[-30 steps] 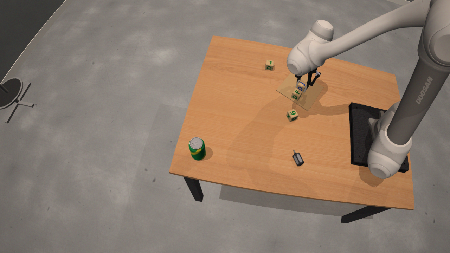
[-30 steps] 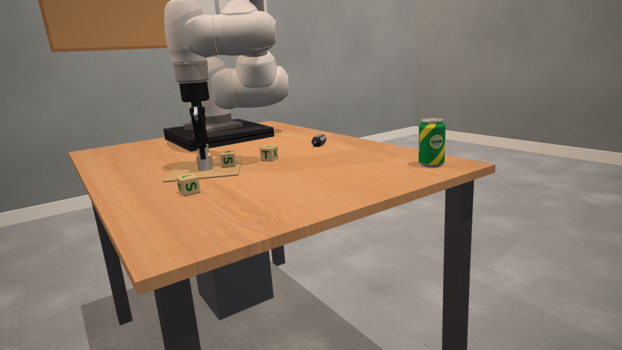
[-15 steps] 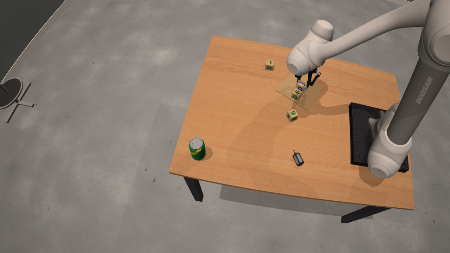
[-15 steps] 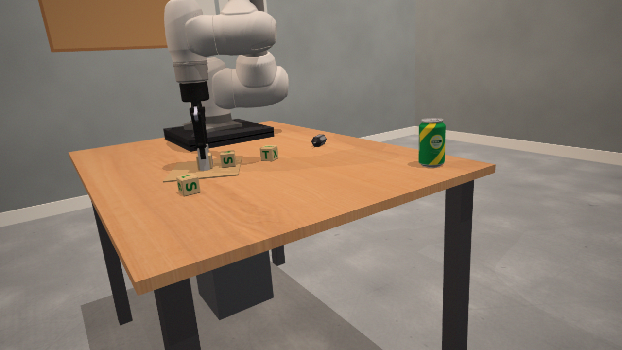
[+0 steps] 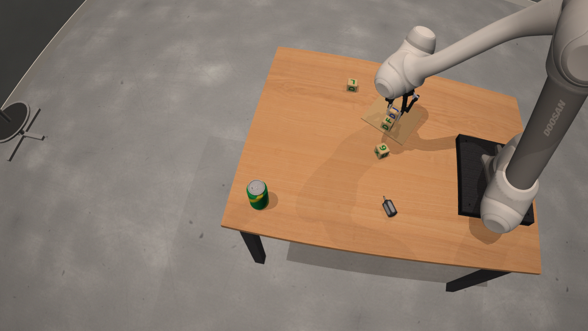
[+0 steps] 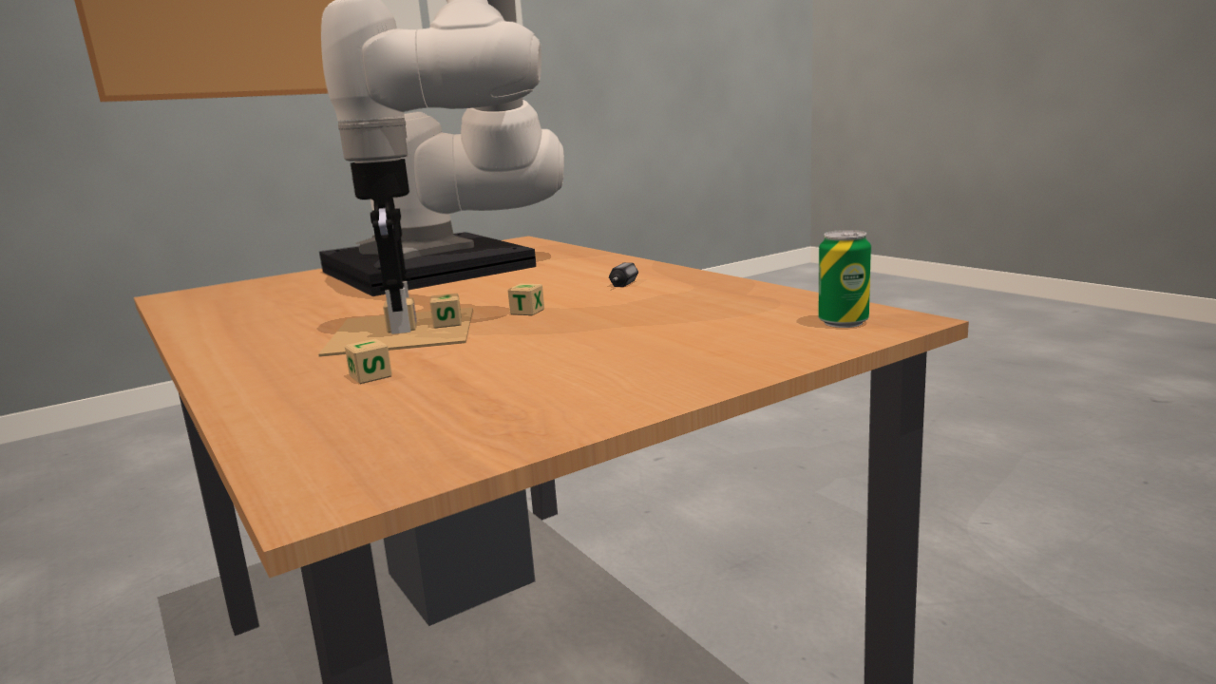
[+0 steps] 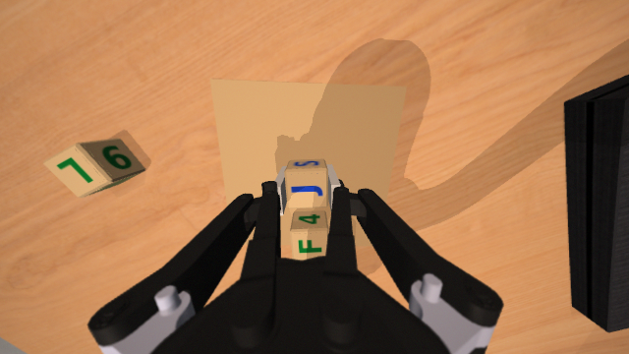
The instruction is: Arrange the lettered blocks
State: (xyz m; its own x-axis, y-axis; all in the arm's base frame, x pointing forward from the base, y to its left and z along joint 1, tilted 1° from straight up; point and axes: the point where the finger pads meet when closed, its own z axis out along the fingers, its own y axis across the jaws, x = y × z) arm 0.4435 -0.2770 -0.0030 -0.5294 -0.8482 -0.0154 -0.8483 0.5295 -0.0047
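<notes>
Right now my hand is 10 mm above the blue-lettered block. The rest, counted from my hand: soda can: 500 mm ahead, 400 mm to the left, 30 mm above; tan mat: 30 mm below; black tool: 60 mm ahead, 400 mm to the left, 20 mm below.
</notes>
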